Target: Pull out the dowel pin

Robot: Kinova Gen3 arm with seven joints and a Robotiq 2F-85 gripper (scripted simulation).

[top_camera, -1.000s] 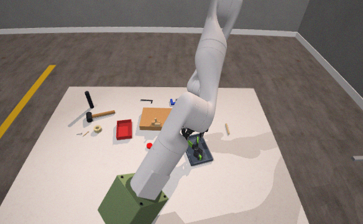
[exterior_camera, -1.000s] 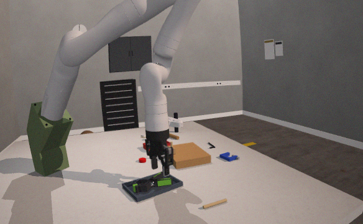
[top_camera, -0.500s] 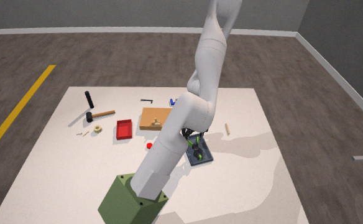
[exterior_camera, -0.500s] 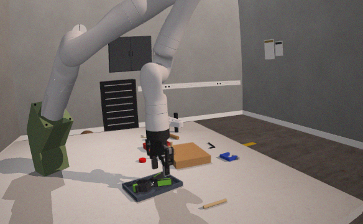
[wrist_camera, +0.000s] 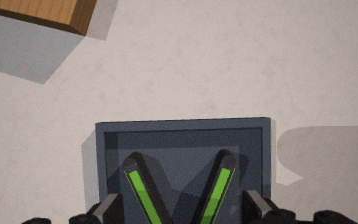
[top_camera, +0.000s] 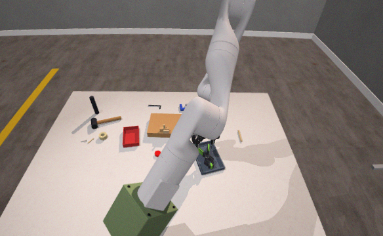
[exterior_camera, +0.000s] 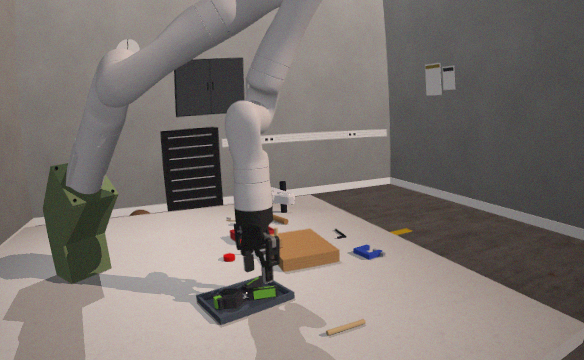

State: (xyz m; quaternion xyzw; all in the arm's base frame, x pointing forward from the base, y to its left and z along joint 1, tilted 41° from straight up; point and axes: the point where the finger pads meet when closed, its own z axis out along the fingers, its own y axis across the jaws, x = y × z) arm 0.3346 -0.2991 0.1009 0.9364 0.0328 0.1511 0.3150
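The grey tray is 40 mm behind my hand and 50 mm below it. The rest, counted from my hand: dowel pin: 170 mm ahead, 160 mm to the left; dowel: 30 mm ahead, 220 mm to the right, 50 mm below; red disc: 50 mm ahead, 220 mm to the left, 50 mm below.
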